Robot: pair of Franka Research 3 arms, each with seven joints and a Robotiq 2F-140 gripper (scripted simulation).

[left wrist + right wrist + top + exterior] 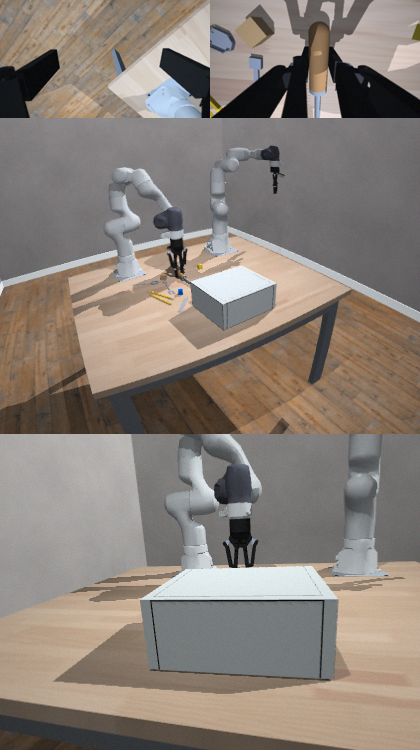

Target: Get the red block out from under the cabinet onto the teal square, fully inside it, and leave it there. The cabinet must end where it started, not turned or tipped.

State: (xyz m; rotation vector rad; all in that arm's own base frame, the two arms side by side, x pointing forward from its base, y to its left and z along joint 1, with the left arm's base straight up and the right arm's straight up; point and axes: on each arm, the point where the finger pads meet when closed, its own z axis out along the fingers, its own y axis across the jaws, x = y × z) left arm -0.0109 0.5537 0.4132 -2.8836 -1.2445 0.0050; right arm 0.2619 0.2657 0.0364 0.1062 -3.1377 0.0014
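Right now the brown block is 90 mm to the right of my right hand, 30 mm behind it and 20 mm below it. From my right hand the other things lie so: wrench-like tool: 110 mm to the right, 100 mm ahead, 30 mm below; hook tool: 140 mm ahead, 50 mm to the left, 20 mm below; yellow block: 170 mm to the left, 50 mm behind, 20 mm below.
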